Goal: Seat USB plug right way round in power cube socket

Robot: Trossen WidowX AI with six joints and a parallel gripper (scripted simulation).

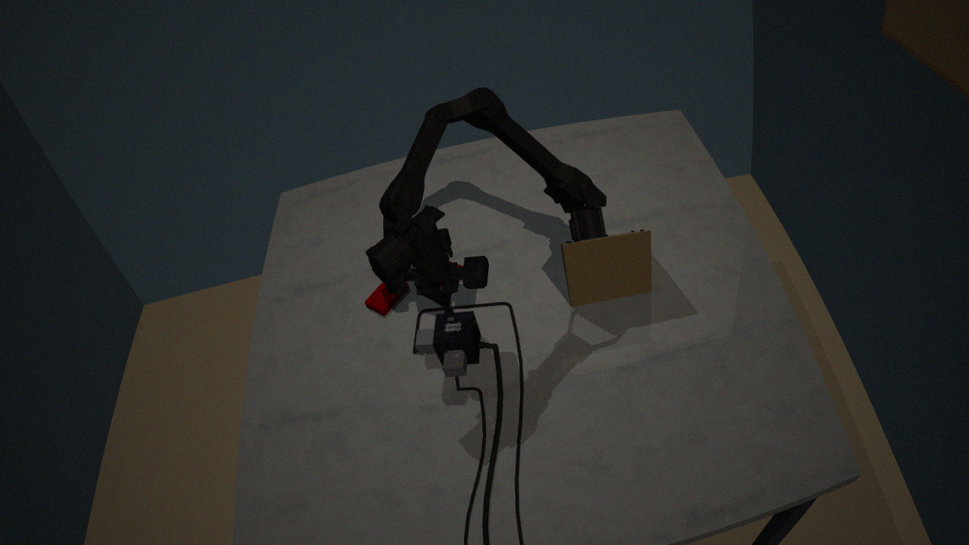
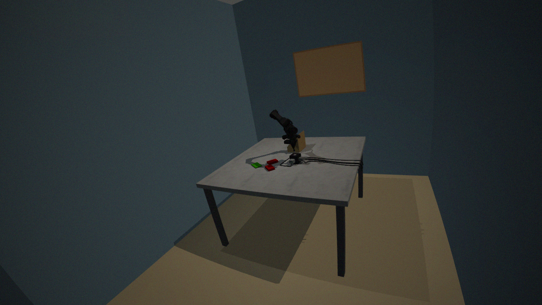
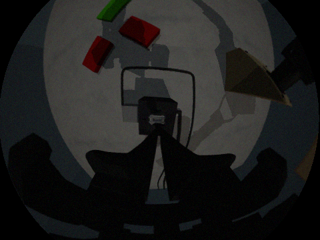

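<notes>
Now: gripper tip 2 cm above the USB plug. Also, from my gripper tip: green block: 35 cm to the right, 13 cm below, 11 cm ahead; then socket: 6 cm below, 1 cm to the left.
</notes>
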